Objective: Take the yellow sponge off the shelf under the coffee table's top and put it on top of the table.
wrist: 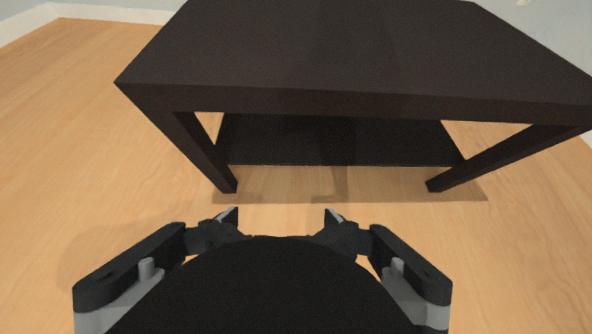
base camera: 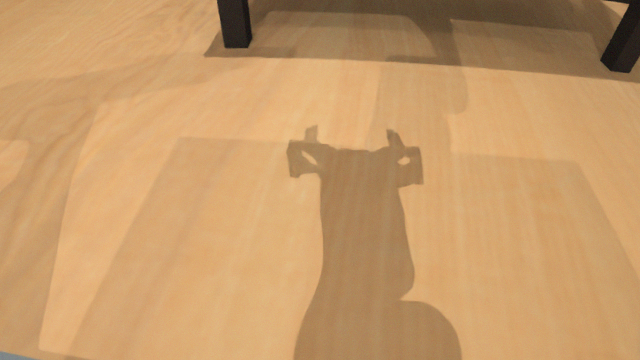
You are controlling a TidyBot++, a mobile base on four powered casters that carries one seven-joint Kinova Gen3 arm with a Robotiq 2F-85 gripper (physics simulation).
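Frame: origin at the arm's base, x ahead, y left, z up, level; millimetres.
Seen in the pictures: gripper, fingertip midpoint: (wrist: 282,217).
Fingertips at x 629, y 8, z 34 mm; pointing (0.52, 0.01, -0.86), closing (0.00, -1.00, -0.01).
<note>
A point is followed by its place in that frame.
The dark coffee table (wrist: 320,50) {x 923, y -49, z 53 mm} stands ahead in the wrist view, its top seen from above. Its lower shelf (wrist: 400,142) {x 965, y -418, z -247 mm} shows below the front edge, between the legs; the table top hides the rear part of the shelf. The yellow sponge does not show in either view. My gripper (wrist: 282,217) {x 629, y 8, z 34 mm} is open, with nothing between its fingers, and it is in front of the table and apart from it. In the base camera the gripper itself does not show; its shadow falls on the floor.
Two front table legs (base camera: 235,25) {x 800, y 218, z -346 mm} (base camera: 621,47) {x 831, y -601, z -342 mm} stand on the wood floor (base camera: 525,225) {x 381, y -245, z -397 mm} at the top of the base camera view. In the wrist view, a pale wall with a white baseboard (wrist: 110,13) {x 2223, y 1433, z -348 mm} runs behind the table at the upper left.
</note>
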